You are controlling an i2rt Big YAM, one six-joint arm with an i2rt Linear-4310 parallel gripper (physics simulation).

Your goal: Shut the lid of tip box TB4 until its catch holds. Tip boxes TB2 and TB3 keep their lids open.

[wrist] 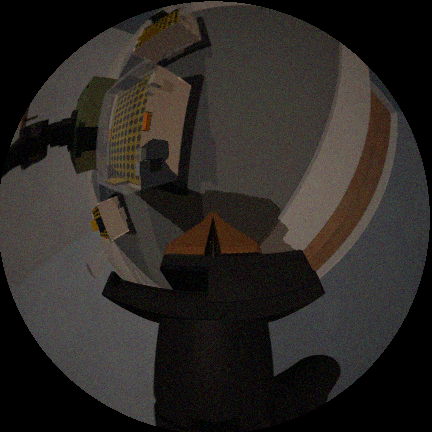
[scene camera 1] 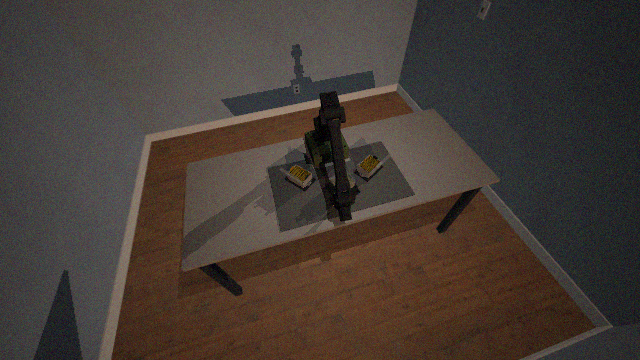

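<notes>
The middle tip box stands on the mat, partly hidden by the arm in the scene view. In the wrist view its clear lid lies over the yellow tip grid, and an orange catch shows on its front. Whether the catch holds cannot be told. A left tip box and a right tip box have raised lids in the scene view. Labels are unreadable. My gripper is shut and empty, in front of the middle box and apart from it.
The grey mat lies on the pale table. The green arm base stands behind the middle box. The arm reaches forward over that box. The table's front edge is close to the gripper in the scene view.
</notes>
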